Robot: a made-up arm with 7 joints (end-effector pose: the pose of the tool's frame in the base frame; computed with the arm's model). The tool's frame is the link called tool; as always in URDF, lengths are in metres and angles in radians.
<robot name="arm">
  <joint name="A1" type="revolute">
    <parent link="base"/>
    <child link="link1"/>
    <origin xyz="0 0 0.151"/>
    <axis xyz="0 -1 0"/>
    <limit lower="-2.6" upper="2.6" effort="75" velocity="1.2"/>
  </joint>
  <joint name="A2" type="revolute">
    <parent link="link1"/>
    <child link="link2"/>
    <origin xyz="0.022 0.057 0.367"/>
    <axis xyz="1 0 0"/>
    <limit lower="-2.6" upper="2.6" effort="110" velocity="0.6"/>
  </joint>
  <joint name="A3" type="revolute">
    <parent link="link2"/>
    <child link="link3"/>
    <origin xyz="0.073 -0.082 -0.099"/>
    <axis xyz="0 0 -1"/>
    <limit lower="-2.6" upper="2.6" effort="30" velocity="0.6"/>
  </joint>
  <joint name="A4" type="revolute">
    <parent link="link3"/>
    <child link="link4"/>
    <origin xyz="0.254 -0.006 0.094"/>
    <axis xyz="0 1 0"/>
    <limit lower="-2.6" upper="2.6" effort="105" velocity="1.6"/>
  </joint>
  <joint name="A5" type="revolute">
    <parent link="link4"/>
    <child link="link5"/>
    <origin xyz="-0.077 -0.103 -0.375"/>
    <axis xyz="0 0 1"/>
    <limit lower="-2.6" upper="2.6" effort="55" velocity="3.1"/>
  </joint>
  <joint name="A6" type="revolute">
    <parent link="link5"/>
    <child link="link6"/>
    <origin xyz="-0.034 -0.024 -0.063"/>
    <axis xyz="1 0 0"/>
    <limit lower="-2.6" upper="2.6" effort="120" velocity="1.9"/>
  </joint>
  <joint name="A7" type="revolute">
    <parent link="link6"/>
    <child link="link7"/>
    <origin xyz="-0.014 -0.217 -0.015"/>
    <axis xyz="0 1 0"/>
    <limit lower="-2.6" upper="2.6" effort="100" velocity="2.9"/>
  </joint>
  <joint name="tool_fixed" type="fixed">
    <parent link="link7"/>
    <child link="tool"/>
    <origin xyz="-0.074 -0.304 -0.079"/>
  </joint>
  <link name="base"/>
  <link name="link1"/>
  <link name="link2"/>
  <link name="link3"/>
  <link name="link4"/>
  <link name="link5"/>
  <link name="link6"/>
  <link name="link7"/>
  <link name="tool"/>
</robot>
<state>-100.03 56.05 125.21 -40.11 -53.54 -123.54 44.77</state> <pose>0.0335 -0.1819 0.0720 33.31 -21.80 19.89</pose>
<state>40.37 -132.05 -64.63 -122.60 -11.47 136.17 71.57</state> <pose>0.5933 -0.3529 -0.0607 3.78 114.15 103.49</pose>
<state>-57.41 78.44 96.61 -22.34 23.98 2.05 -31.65</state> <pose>-0.5531 0.4452 0.5033 -11.72 57.11 -83.41</pose>
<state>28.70 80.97 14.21 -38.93 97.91 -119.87 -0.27</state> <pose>0.0630 0.0941 0.2077 -58.77 -102.50 -59.14</pose>
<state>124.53 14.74 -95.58 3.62 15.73 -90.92 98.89</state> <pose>-0.4702 0.0184 0.0417 -53.30 -111.13 -81.44</pose>
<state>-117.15 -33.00 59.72 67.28 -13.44 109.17 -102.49</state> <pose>-0.1184 0.2410 0.3461 -114.86 -36.03 -47.40</pose>
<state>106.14 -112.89 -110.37 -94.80 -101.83 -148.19 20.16</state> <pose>-0.0144 0.2668 0.1695 -86.32 10.25 -131.43</pose>
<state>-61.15 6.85 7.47 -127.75 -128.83 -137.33 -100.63</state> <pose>0.4996 -0.3957 0.1473 -62.09 -2.99 -32.08</pose>
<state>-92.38 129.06 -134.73 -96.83 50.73 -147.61 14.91</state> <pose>0.8052 0.2842 0.3234 -26.50 4.32 -172.21</pose>
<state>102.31 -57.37 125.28 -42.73 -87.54 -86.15 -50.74</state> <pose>-0.3329 -0.0741 0.0981 -99.44 -26.74 125.42</pose>
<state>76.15 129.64 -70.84 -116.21 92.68 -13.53 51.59</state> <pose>-0.0304 -0.4694 0.6043 98.79 -139.37 -52.61</pose>
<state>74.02 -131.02 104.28 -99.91 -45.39 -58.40 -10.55</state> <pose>-0.9668 -0.0140 0.1221 7.22 48.41 19.21</pose>
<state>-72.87 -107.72 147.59 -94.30 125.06 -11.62 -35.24</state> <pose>0.6342 0.6565 0.7526 142.56 -34.00 -63.14</pose>
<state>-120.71 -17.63 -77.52 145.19 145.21 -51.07 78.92</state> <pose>0.1922 0.0214 -0.0088 -82.02 -11.61 -36.16</pose>
